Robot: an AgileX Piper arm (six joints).
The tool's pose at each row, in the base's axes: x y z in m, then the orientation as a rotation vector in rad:
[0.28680 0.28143 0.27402 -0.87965 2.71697 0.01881]
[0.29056 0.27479 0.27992 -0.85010 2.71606 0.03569]
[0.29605 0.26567 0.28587 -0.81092 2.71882 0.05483]
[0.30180 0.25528 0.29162 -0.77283 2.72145 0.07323]
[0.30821 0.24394 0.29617 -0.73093 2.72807 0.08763]
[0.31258 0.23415 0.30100 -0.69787 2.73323 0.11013]
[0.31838 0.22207 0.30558 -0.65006 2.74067 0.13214]
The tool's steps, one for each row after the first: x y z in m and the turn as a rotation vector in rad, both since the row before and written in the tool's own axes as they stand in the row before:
[-0.00071 -0.00801 -0.00533 -0.00544 -0.01209 0.02076]
[-0.00094 -0.01099 -0.00521 -0.00627 -0.01128 0.02820]
[-0.00078 -0.01212 -0.00516 -0.00614 -0.01046 0.02752]
[-0.00085 -0.01317 -0.00402 -0.00384 -0.00648 0.03053]
[-0.00043 -0.01077 -0.00470 -0.01066 -0.00638 0.02538]
[-0.00080 -0.01340 -0.00451 -0.00851 -0.00703 0.03560]

